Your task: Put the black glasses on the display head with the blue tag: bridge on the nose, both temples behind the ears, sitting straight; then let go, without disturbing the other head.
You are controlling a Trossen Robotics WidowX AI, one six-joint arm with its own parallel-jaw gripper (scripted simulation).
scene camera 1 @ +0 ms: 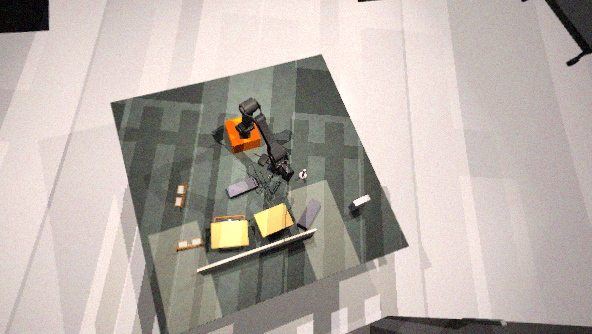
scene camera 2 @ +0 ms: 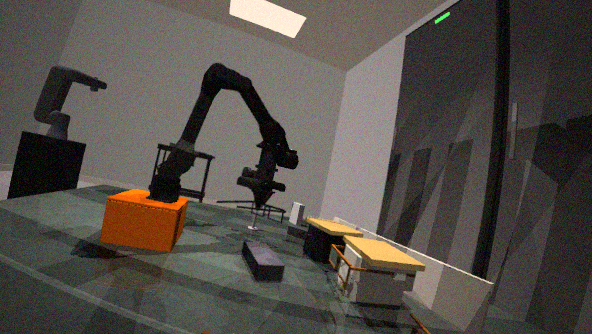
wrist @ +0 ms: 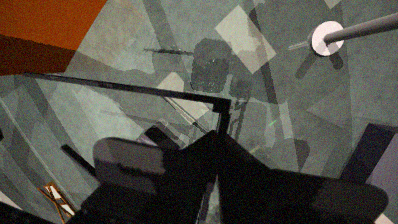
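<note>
There is a dark grey case [scene camera 2: 264, 264] that I can see. I see my own gripper [scene camera 2: 257, 210] as well, and the wrist view gives me another look at that gripper [wrist: 217, 136].
</note>
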